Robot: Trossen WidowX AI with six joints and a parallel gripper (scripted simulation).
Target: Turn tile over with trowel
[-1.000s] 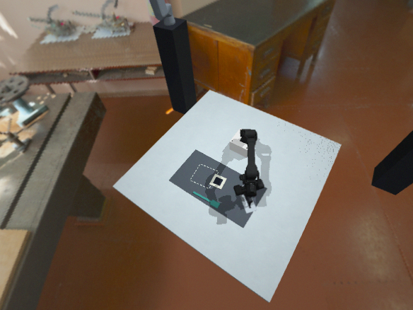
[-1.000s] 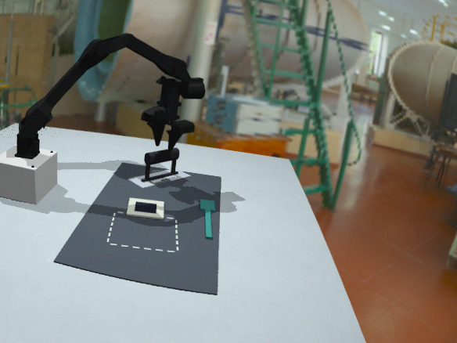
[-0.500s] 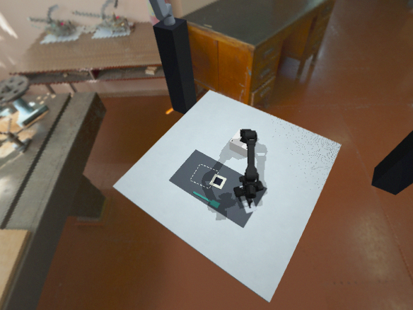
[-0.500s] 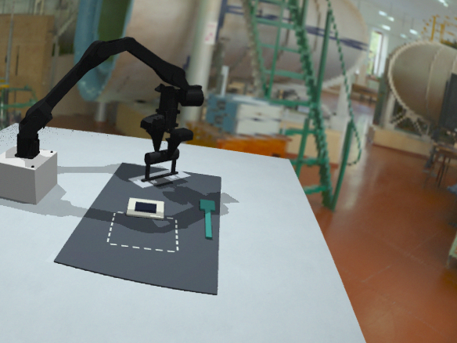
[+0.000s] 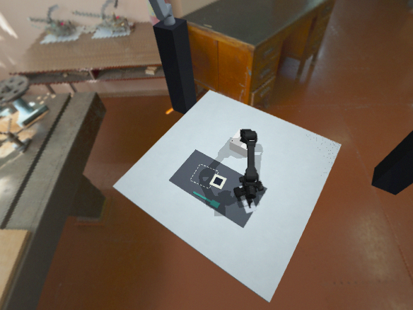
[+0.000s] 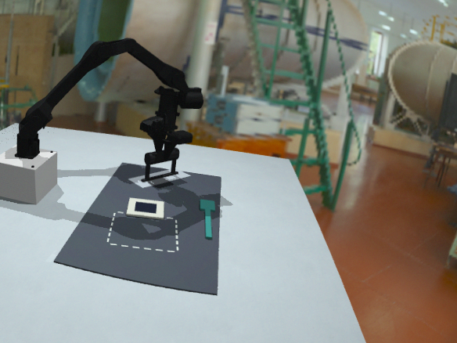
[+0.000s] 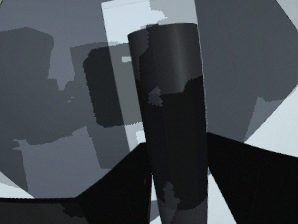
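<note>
My gripper tip is 3 cm above the black-handled float, 2 cm to the left of it and 2 cm past it. The rest, counted from my gripper tip: dark mat (24 cm to the right, 8 cm below); teal trowel (22 cm to the right, 14 cm ahead, 6 cm below); tile (24 cm to the right, 6 cm below, 2 cm behind).
</note>
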